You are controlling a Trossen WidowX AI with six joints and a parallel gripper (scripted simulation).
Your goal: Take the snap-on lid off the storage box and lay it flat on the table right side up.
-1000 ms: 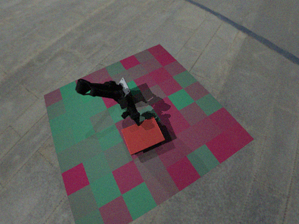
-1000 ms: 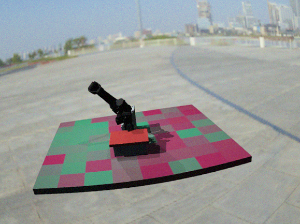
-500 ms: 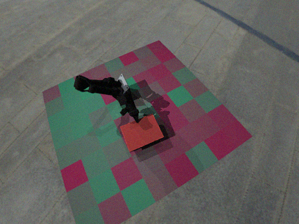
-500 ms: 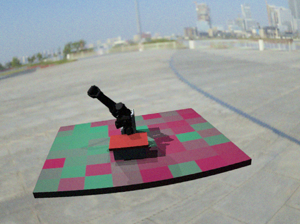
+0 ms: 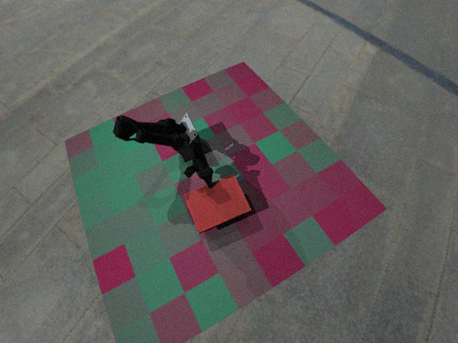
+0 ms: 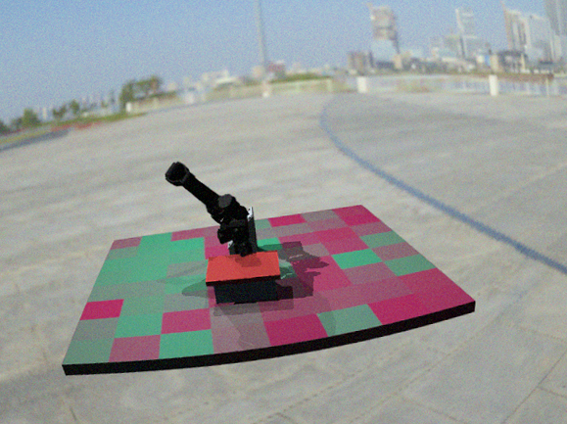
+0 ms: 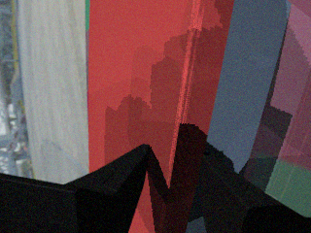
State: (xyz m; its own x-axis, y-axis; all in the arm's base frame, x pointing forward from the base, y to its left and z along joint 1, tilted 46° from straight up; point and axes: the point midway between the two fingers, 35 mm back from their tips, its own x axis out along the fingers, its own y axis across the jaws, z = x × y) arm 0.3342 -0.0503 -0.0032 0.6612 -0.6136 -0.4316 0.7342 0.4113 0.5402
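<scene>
The red lid lies 80 mm ahead of my gripper tip and 10 mm to the right of it. The rest, counted from my gripper tip: storage box: 70 mm ahead, 10 mm to the right, 50 mm below.
</scene>
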